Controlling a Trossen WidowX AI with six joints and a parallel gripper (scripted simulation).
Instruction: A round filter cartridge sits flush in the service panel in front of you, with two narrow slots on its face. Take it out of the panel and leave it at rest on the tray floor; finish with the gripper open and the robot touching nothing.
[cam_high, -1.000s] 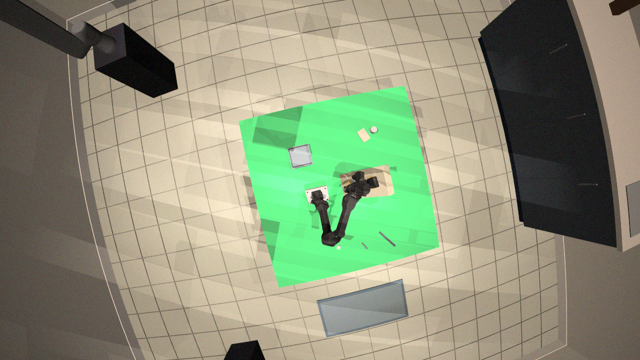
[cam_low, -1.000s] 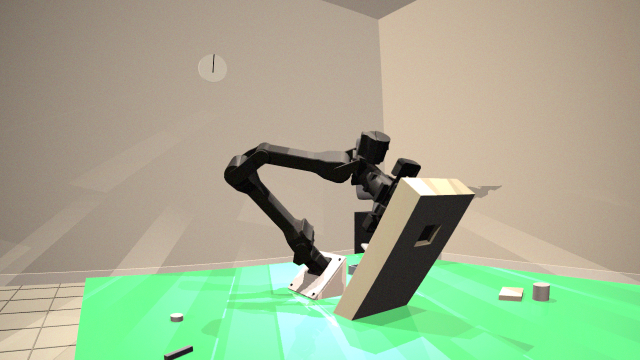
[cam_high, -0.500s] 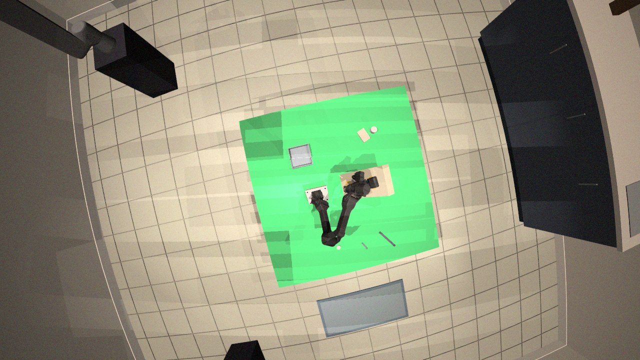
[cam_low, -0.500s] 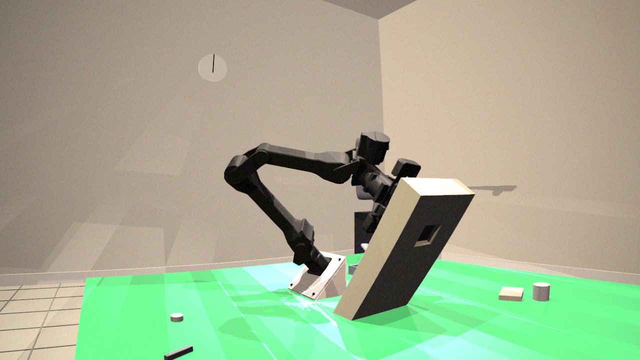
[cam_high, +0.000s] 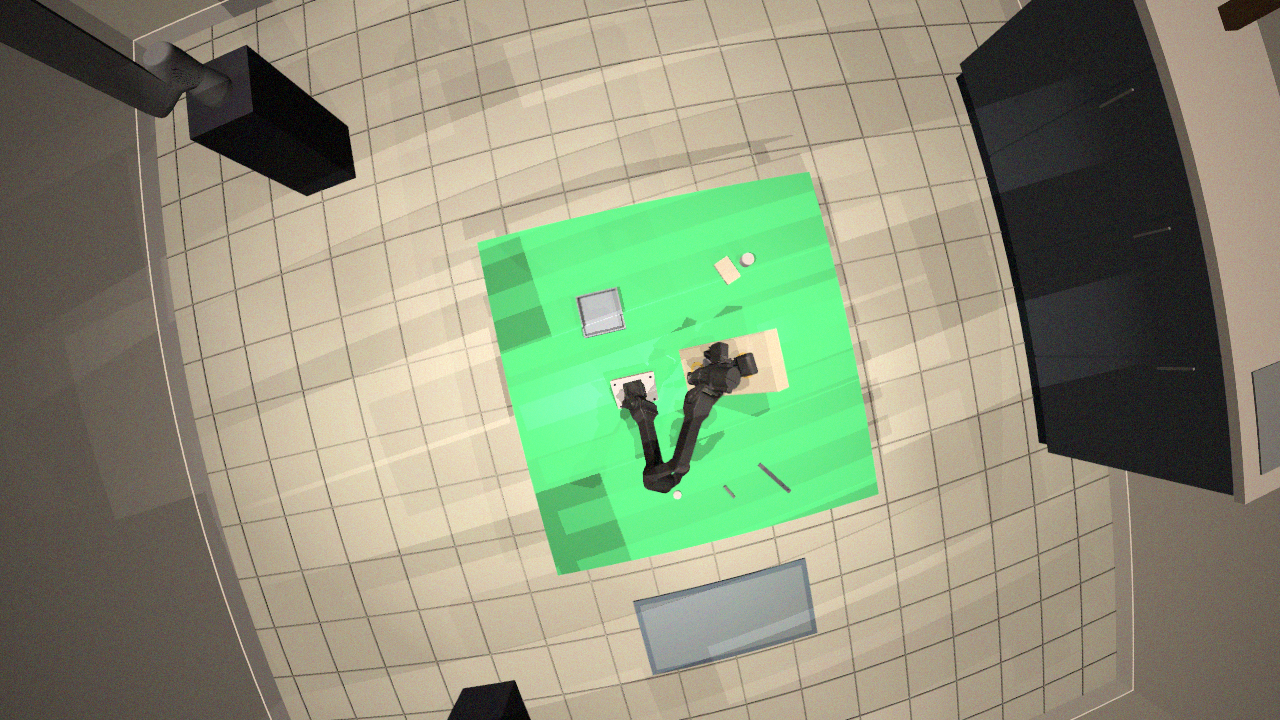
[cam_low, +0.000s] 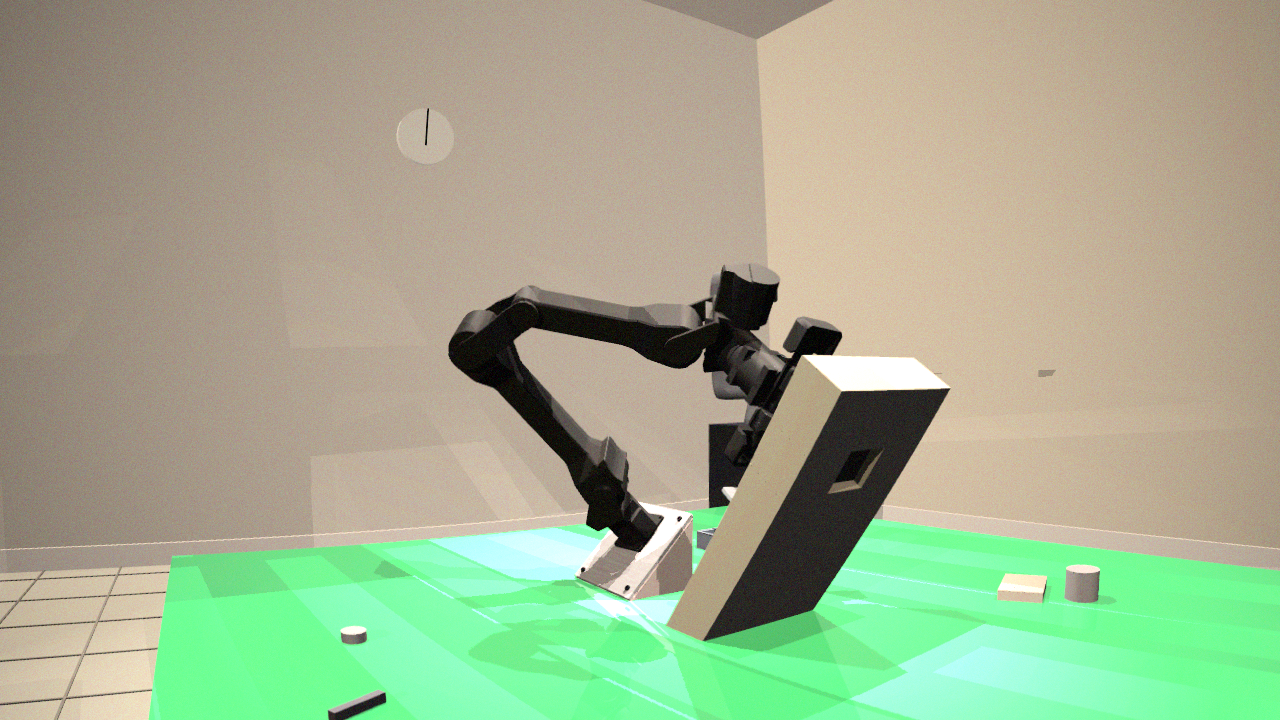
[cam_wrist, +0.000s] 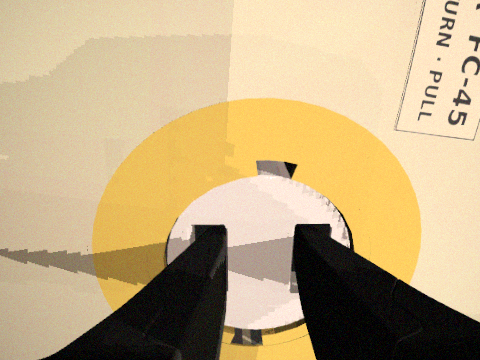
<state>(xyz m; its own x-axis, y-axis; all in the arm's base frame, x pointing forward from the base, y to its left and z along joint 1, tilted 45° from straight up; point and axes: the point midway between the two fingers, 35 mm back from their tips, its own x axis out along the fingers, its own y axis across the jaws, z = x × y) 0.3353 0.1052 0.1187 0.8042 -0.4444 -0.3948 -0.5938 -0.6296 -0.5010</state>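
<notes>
Right now my gripper tip is 10 mm short of the round white filter cartridge and 10 mm above it. Also, from my gripper tip: beige block 330 mm to the left, 220 mm below, 80 mm ahead; then small white cylinder 350 mm to the left, 210 mm below, 160 mm ahead; then tan service panel 80 mm below, 40 mm behind.
</notes>
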